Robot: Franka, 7 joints.
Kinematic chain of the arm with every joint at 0, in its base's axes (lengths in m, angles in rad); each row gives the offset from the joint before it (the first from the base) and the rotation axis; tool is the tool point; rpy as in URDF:
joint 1: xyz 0 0 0.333 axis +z
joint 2: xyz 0 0 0 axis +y
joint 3: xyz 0 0 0.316 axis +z
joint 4: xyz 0.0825 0 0 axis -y
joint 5: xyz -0.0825 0 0.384 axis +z
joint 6: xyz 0 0 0 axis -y
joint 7: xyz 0.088 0 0 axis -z
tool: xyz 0 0 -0.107 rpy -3.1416 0 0
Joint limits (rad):
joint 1: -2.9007..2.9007
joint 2: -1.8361..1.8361
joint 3: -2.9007..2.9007
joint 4: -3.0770..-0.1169
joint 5: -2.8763..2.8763
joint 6: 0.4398..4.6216
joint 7: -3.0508..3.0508
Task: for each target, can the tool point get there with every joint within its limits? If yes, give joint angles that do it. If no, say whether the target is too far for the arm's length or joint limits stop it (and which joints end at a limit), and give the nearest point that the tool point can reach.
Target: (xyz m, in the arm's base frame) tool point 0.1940 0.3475 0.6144
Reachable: yes | joints 1.5837 -0.4236 -0.7185 -2.2292 1.4654 1.1254 0.5466
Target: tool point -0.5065 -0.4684 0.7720
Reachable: yes | joints 1.2777 -1.1739 0.8841 -0.8595 -1.2659 3.1652 1.2064
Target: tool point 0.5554 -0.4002 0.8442
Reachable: yes | joints -0.3442 0.8998 -1.5436 -0.3508 0.5942 2.4074 -2.0657
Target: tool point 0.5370 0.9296 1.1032
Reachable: no: too far | nearest point 0.3487 0.6036 0.8331 | short by 0.463 m
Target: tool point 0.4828 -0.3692 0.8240
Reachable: yes | joints 1.7723 -0.6742 -1.4098 -0.9799 1.2178 3.5367 -1.3705
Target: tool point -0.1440 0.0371 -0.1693
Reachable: yes | joints -2.3734 1.5461 -0.1554 -2.1455 -0.6965 1.8939 1.7678
